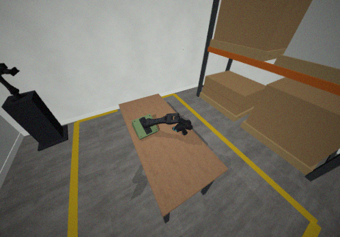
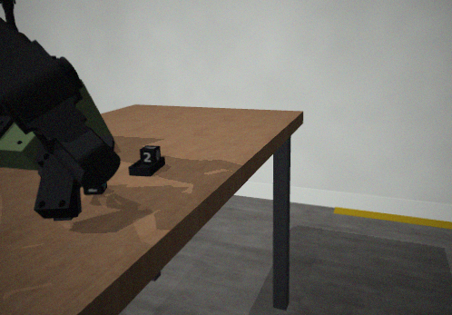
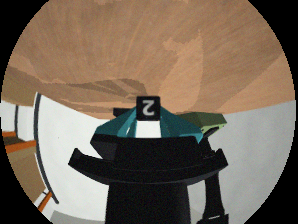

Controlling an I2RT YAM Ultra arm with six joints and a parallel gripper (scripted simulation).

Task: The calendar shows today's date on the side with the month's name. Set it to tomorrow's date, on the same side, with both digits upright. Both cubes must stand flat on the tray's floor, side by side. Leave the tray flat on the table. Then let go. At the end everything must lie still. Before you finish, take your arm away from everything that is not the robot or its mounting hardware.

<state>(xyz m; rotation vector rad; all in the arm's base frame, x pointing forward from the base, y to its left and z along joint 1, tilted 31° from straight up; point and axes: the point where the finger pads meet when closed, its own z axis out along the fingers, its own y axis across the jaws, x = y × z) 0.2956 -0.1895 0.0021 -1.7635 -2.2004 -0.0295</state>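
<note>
The black cube is 1 cm to the left of my hand and 1 cm below it. From my hand the other things lie so: black tray (14 cm to the left, 3 cm ahead, 1 cm below).
</note>
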